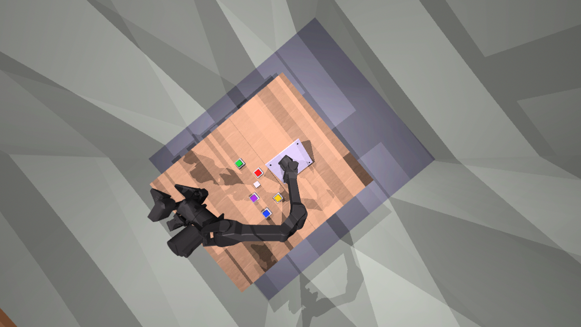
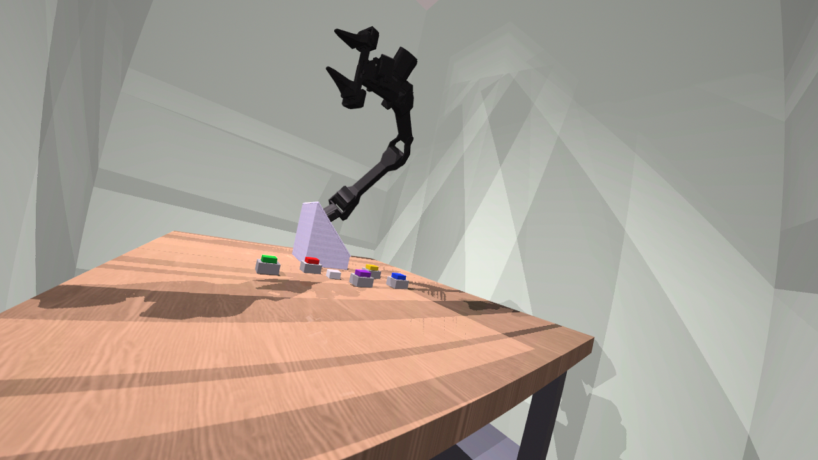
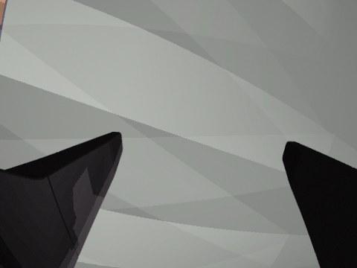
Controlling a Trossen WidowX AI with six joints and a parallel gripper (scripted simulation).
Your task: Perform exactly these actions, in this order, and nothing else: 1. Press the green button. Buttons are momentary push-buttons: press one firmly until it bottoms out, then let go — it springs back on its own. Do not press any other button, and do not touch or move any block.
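My gripper tip is 49 cm above the green button, 12 cm past it and 2 cm to the right of it. The rest, counted from my gripper tip: red button: 49 cm below, 16 cm behind, 14 cm to the left; purple button: 49 cm below, 23 cm to the left, 2 cm behind; small white block: 51 cm below, 18 cm to the left, 10 cm behind.
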